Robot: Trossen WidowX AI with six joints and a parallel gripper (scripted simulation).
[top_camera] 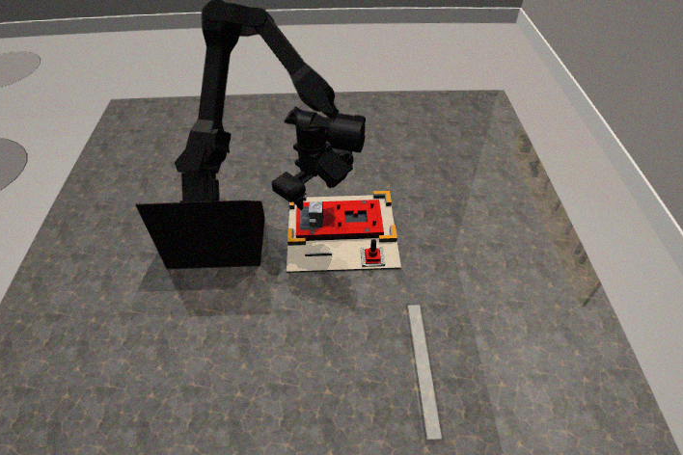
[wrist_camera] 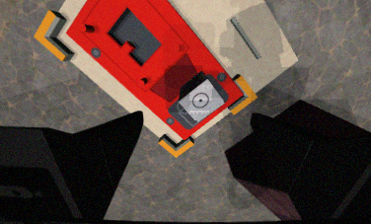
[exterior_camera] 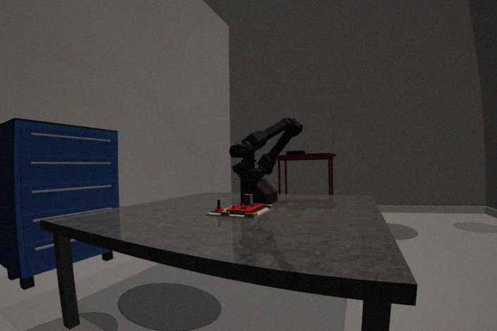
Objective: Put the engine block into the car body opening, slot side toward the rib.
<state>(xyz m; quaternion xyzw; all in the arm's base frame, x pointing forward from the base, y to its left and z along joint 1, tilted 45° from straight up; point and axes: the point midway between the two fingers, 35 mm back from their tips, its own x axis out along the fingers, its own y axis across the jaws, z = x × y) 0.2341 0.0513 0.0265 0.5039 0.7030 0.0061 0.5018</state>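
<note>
The engine block lies 50 mm below my gripper tip and 10 mm to the right of it.
</note>
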